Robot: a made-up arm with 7 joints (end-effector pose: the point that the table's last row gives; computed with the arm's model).
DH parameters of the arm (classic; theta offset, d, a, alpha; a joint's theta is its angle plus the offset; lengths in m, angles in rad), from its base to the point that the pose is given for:
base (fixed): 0 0 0 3.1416
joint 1: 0 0.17 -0.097 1.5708
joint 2: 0 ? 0.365 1.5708
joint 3: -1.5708 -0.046 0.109 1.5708
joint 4: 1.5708 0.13 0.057 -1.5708
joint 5: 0 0.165 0.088 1.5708
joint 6: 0 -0.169 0.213 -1.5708
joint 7: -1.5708 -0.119 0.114 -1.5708
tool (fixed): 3.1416 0.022 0 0
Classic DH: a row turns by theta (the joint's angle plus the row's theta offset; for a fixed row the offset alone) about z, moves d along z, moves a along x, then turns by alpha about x.
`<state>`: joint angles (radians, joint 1 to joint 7).
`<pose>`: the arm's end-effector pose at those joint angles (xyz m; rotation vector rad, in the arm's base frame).
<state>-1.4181 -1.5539 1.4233 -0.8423 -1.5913 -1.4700 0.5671</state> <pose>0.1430 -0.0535 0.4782 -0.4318 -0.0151 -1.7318</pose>
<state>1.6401 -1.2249 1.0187 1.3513 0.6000 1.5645 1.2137</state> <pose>0.1602 -0.4837 -0.0509 1.0008 -0.3684 1.5347</pose>
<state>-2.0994 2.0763 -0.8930 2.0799 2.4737 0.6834 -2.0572</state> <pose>0.1601 -0.0392 -0.1200 2.4667 0.1418 0.1556</pose>
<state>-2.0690 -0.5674 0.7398 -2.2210 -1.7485 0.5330 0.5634</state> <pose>0.4876 0.2630 -0.0145 0.8103 1.5246 1.1474</pose>
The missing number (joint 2, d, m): 0.025
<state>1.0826 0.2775 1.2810 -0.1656 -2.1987 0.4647 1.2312</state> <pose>-0.4455 -0.2091 -0.2806 0.5020 -0.7026 -0.4953</pose>
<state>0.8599 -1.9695 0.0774 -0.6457 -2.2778 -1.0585 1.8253</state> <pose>-0.2894 -0.1667 -0.1419 -1.7101 -1.8273 0.4202</pose>
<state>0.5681 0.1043 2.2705 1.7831 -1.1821 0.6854 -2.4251</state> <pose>0.0240 -0.4114 -0.4789 -0.6414 0.6867 -0.5600</pose>
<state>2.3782 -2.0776 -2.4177 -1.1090 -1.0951 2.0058 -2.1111</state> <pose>0.6430 0.1653 -0.0646 0.0987 -0.3290 1.5937</pose>
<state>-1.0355 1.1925 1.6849 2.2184 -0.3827 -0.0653 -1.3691</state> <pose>-0.0522 -0.2216 -0.5276 -1.6953 1.3125 -1.6807</pose>
